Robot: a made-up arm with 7 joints.
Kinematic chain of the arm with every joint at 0, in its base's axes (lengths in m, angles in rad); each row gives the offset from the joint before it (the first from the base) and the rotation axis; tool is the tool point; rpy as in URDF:
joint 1: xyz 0 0 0 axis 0.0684 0.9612 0.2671
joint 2: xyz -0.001 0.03 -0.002 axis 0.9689 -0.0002 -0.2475
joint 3: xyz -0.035 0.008 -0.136 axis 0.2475 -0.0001 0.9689
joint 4: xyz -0.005 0 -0.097 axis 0.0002 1 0
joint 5: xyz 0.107 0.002 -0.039 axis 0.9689 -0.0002 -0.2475
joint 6: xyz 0.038 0 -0.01 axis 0.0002 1 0
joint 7: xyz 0.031 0 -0.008 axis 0.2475 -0.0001 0.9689
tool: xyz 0 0 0 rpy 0 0.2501 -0.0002
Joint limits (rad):
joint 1: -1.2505..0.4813
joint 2: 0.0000..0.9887
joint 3: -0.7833..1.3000
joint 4: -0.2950..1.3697
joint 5: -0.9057..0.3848
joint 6: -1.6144..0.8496
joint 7: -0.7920..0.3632
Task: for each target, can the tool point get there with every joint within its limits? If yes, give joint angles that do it. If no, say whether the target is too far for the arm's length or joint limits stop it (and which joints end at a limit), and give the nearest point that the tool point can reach.
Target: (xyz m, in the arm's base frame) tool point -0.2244 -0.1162 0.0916
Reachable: no: joint limits stop it (at a limit: joint 1, joint 2, joint 3, joint 4, joint 5, joint 6) | nearest point -0.0274 -0.0722 -0.2067 | short by 0.360 m
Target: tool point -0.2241 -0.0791 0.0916
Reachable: no: joint limits stop it (at a limit: joint 1, joint 2, joint 3, joint 4, joint 5, joint 6) | nearest point -0.0274 -0.0722 -0.2067 | short by 0.357 m
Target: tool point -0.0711 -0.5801 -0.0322
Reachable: no: too far | nearest point 0.2009 -0.1760 -0.0297 | short by 0.487 m
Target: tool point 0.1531 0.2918 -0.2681
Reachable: yes | joints -0.2632 0.6944 0.2312 0.7669 0.1002 0.3192 -0.1185
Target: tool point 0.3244 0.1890 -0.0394
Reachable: yes | joints -0.9180 0.6913 0.2059 0.2976 -0.0489 -0.0639 -0.3028
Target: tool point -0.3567 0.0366 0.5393
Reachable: no: too far | nearest point 0.0876 0.2451 0.1237 | short by 0.643 m
